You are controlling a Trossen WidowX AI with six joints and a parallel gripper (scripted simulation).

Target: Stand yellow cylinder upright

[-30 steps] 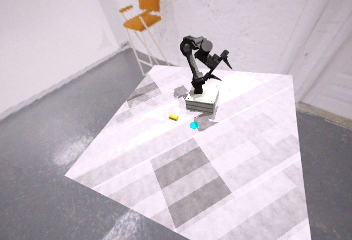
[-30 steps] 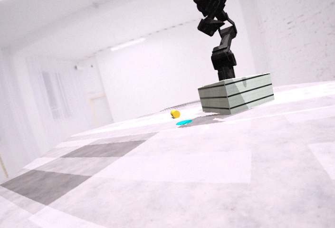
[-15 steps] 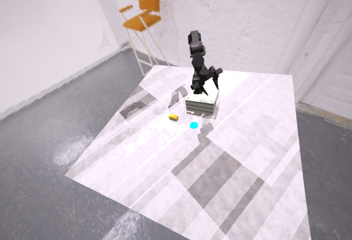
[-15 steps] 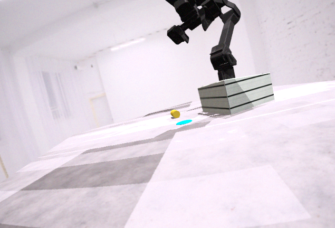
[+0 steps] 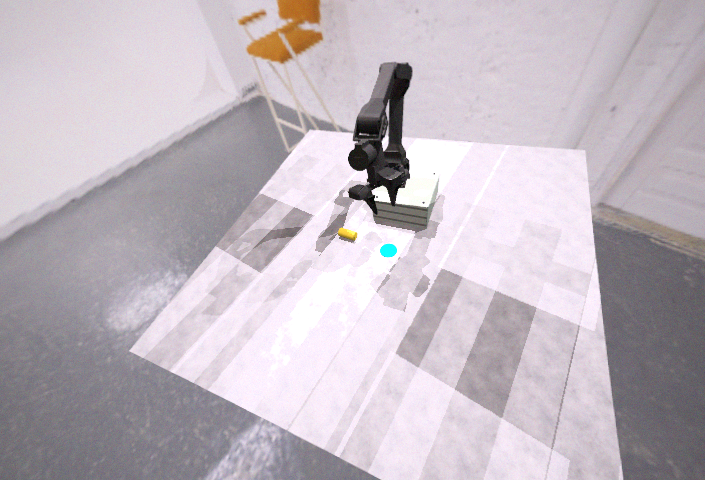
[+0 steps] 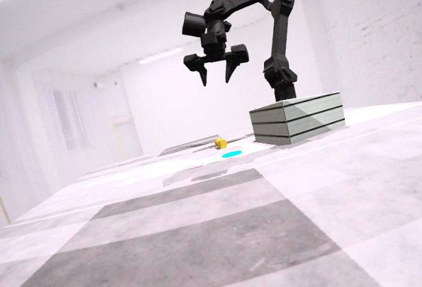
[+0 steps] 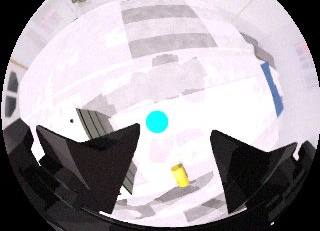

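The yellow tall cylinder is 190 mm below my gripper tip, 160 mm to the right of it and 40 mm behind it.
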